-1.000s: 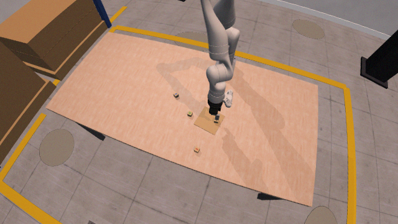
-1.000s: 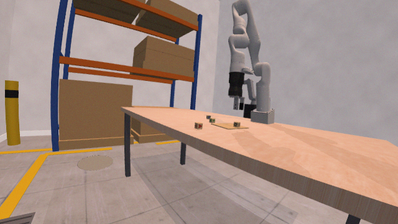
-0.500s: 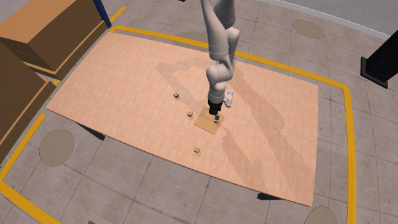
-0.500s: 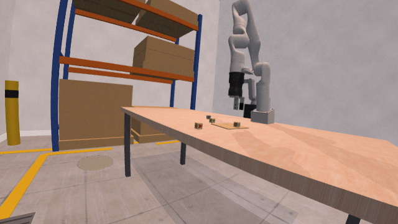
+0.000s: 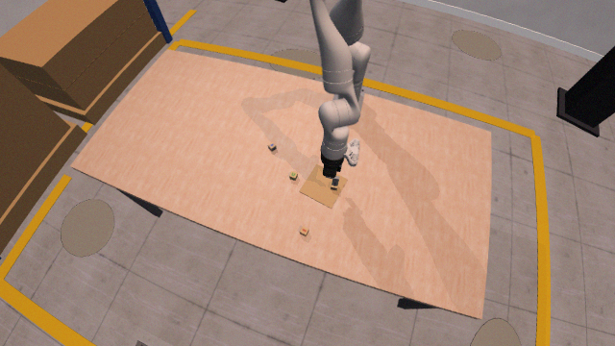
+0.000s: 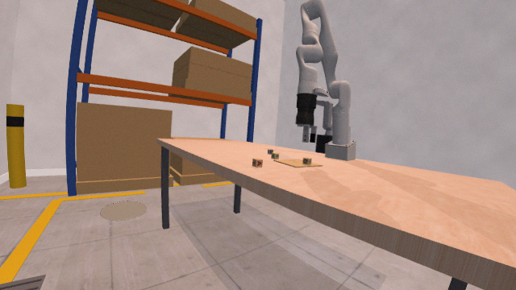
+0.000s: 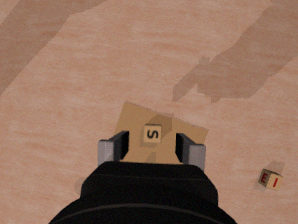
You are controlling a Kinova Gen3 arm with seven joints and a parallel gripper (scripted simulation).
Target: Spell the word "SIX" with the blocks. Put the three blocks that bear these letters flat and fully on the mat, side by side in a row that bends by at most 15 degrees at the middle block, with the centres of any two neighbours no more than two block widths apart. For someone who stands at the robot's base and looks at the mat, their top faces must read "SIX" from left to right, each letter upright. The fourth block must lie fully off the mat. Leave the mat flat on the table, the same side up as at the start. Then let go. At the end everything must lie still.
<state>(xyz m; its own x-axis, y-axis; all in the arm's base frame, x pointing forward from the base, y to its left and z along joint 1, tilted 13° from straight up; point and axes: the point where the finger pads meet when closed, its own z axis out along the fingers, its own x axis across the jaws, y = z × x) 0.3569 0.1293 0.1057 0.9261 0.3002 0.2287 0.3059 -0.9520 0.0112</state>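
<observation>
Right now my hand is 100 mm above the tan mat, 40 mm to the left of it and 10 mm short of it. The rest, counted from my hand: block 210 mm ahead, 90 mm below, 10 mm to the right.
</observation>
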